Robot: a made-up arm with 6 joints. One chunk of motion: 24 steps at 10 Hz.
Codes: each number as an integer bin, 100 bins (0 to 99) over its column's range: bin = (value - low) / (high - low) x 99, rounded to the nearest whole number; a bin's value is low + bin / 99 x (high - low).
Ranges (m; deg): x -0.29..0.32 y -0.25..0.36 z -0.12..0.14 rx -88..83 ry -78..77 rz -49..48
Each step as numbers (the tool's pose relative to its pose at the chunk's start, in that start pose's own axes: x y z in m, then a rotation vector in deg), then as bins.
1 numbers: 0.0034 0.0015 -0.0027 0.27 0.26 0.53
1 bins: 48 41 45 51 50 51
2 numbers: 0.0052 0.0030 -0.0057 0.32 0.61 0.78
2 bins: 48 41 44 51 50 51
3 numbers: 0.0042 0.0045 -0.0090 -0.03 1.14 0.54
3 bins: 48 41 42 51 51 51
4 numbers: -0.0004 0.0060 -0.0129 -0.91 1.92 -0.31
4 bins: 47 42 41 50 51 50
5 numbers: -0.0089 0.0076 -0.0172 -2.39 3.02 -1.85
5 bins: 46 42 39 50 52 48
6 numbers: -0.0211 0.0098 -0.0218 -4.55 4.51 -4.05
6 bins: 44 42 37 48 53 46
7 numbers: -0.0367 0.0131 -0.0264 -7.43 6.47 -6.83
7 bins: 41 43 36 47 54 43
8 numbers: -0.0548 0.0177 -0.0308 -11.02 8.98 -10.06
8 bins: 38 43 34 45 56 40
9 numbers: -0.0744 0.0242 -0.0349 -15.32 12.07 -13.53
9 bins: 35 45 32 42 58 36
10 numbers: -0.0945 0.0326 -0.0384 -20.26 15.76 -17.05
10 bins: 32 46 31 39 60 33
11 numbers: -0.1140 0.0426 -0.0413 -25.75 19.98 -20.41
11 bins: 29 47 30 36 63 29
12 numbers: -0.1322 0.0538 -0.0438 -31.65 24.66 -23.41
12 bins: 26 49 29 33 66 26
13 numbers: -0.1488 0.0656 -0.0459 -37.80 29.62 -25.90
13 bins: 23 51 28 29 69 24
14 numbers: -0.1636 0.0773 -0.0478 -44.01 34.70 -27.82
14 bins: 21 53 27 25 72 22
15 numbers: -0.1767 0.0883 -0.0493 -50.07 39.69 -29.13
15 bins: 18 55 27 22 75 20
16 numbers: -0.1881 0.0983 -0.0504 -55.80 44.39 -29.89
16 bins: 17 57 27 19 78 20
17 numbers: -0.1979 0.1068 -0.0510 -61.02 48.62 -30.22
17 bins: 15 58 26 16 81 19
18 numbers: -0.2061 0.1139 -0.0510 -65.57 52.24 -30.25
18 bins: 14 59 26 13 83 19
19 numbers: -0.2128 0.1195 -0.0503 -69.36 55.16 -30.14
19 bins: 13 60 27 11 85 19
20 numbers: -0.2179 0.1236 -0.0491 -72.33 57.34 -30.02
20 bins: 12 61 27 9 86 19
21 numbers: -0.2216 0.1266 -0.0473 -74.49 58.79 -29.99
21 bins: 11 61 28 8 87 19
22 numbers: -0.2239 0.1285 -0.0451 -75.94 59.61 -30.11
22 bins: 11 61 29 7 88 19
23 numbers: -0.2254 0.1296 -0.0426 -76.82 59.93 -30.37
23 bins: 10 62 29 6 88 19
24 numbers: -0.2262 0.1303 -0.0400 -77.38 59.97 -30.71
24 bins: 10 62 30 6 88 19
